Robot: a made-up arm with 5 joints. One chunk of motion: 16 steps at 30 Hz.
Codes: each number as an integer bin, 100 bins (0 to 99) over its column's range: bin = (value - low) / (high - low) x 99, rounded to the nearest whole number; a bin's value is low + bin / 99 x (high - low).
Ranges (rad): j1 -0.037..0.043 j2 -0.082..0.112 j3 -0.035..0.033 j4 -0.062..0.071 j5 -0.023..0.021
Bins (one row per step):
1: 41 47 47 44 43
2: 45 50 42 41 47
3: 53 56 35 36 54
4: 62 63 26 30 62
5: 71 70 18 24 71
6: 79 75 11 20 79
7: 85 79 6 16 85
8: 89 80 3 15 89
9: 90 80 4 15 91
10: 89 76 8 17 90
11: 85 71 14 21 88
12: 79 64 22 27 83
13: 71 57 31 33 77
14: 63 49 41 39 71
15: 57 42 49 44 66
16: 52 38 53 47 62
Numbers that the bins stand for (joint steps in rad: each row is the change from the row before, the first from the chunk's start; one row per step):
1: -0.00387 0.01010 -0.00272 -0.00289 -0.00389
2: -0.00064 0.01598 -0.00615 -0.00692 -0.00211
3: 0.00583 0.02774 -0.01096 -0.01364 0.00100
4: 0.01310 0.04145 -0.01714 -0.02170 0.00456
5: 0.02037 0.05517 -0.02264 -0.02976 0.00856
6: 0.02684 0.06497 -0.02744 -0.03513 0.01211
7: 0.03169 0.07281 -0.03088 -0.04051 0.01478
8: 0.03492 0.07477 -0.03294 -0.04185 0.01656
9: 0.03573 0.07477 -0.03225 -0.04185 0.01744
10: 0.03492 0.06693 -0.02951 -0.03916 0.01700
11: 0.03169 0.05713 -0.02538 -0.03379 0.01611
12: 0.02684 0.04341 -0.01989 -0.02573 0.01389
13: 0.02037 0.02970 -0.01371 -0.01767 0.01122
14: 0.01391 0.01402 -0.00684 -0.00961 0.00856
15: 0.00906 0.00030 -0.00134 -0.00289 0.00633
16: 0.00502 -0.00754 0.00140 0.00114 0.00456

